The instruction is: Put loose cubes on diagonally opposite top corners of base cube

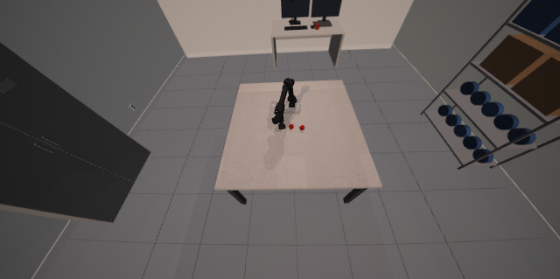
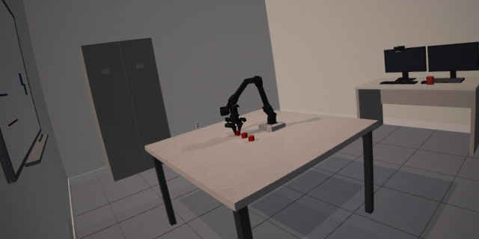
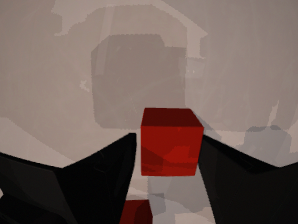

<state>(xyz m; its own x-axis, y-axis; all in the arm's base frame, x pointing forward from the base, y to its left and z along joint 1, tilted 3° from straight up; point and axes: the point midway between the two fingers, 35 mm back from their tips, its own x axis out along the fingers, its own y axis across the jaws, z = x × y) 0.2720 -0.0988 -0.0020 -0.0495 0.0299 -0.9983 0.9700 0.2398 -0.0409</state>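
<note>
The red cube is 100 mm to the left of my gripper tip.
</note>
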